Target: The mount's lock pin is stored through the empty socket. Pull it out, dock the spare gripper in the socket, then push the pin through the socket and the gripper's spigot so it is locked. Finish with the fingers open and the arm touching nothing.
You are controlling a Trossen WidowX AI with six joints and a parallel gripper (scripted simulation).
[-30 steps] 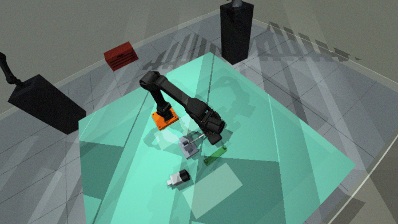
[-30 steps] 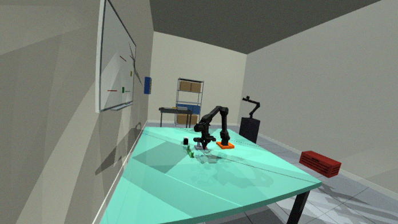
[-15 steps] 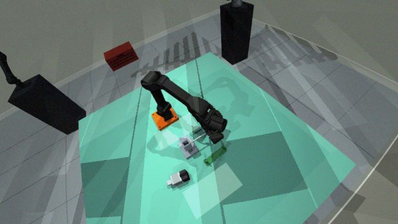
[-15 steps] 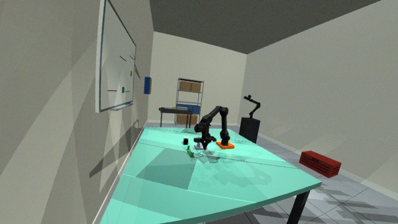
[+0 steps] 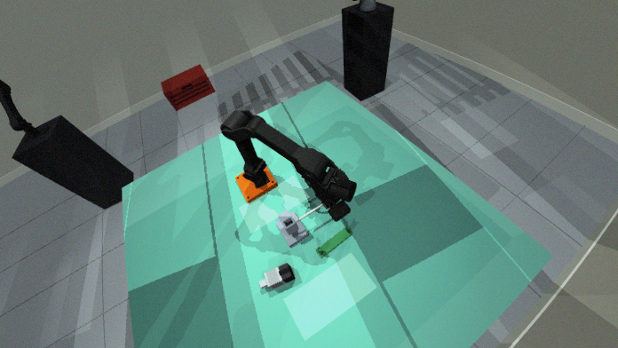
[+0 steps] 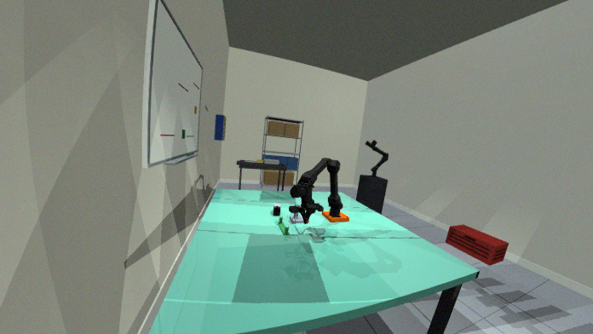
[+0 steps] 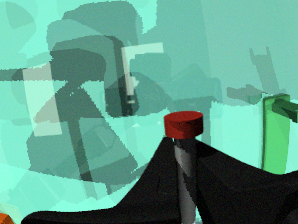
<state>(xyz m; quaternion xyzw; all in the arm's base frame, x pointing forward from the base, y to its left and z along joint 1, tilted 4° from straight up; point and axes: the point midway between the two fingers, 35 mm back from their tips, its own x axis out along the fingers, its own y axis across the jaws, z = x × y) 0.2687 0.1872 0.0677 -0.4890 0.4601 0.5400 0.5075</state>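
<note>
The green bracket strip lies 110 mm ahead of my gripper tip, 50 mm to the right of it and 30 mm below it. Round my gripper tip: mount socket (160 mm to the right, 10 mm below); spare gripper (130 mm ahead, 280 mm to the right, 30 mm below).
</note>
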